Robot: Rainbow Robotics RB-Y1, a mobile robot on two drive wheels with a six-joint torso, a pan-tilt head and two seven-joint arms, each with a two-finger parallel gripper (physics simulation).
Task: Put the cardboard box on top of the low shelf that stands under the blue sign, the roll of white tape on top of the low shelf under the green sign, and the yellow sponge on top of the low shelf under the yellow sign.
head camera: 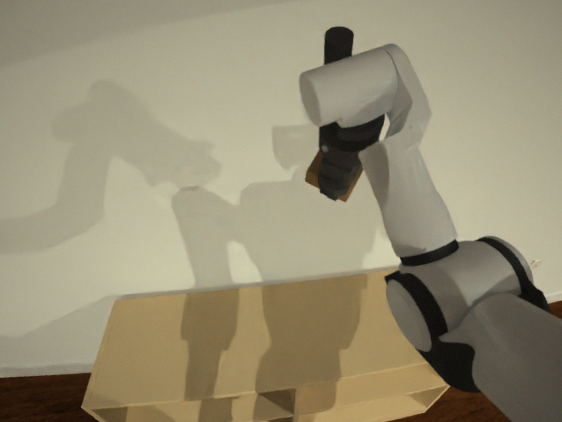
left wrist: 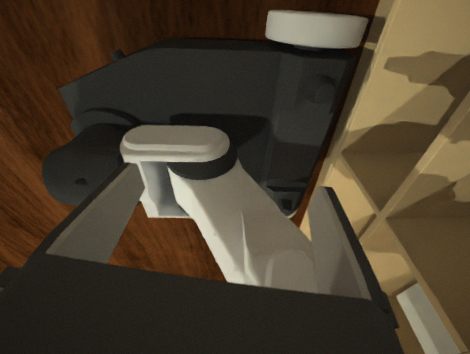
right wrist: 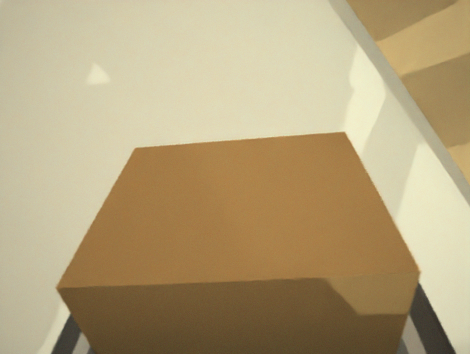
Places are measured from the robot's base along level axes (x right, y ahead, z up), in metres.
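Pixels of known places: left gripper, between the fingertips: [left wrist: 225, 186]; right gripper, between the fingertips: [head camera: 339, 183] [right wrist: 245, 216].
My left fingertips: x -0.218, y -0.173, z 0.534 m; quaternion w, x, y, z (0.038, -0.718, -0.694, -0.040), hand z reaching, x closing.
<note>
Behind a point stands the place of what it marks.
The cardboard box [head camera: 313, 176] {x 0.100, y 0.332, z 1.199 m} [right wrist: 240, 215] {x 0.178, y 0.317, z 1.188 m} is brown and held in the air, tilted in the head view. My right gripper [head camera: 336, 191] {x 0.158, y 0.350, z 1.169 m} is shut on it, and the box hides most of the fingers in the right wrist view. The low shelf [head camera: 150, 340] {x -0.378, y 0.367, z 0.610 m} [left wrist: 415, 30] {x -0.273, y 0.243, z 0.079 m} [right wrist: 430, 50] {x -0.067, y 0.485, z 0.610 m} is light wood and stands against the wall. In the head view the box appears above its back edge. My left gripper [left wrist: 225, 186] {x -0.218, y -0.173, z 0.534 m} is open, with nothing between its fingers. No coloured sign, white tape or yellow sponge shows.
The robot's dark base [left wrist: 220, 80] {x -0.169, y -0.194, z 0.169 m} with a white wheel [left wrist: 316, 30] is close beside the shelf's front in the left wrist view. The pale wall [head camera: 150, 45] {x -0.222, y 0.591, z 1.402 m} [right wrist: 200, 65] {x 0.178, y 0.609, z 0.919 m} rises behind the shelf. Dark wood floor [head camera: 45, 395] {x -1.111, y 0.436, z 0.001 m} shows at the shelf's left.
</note>
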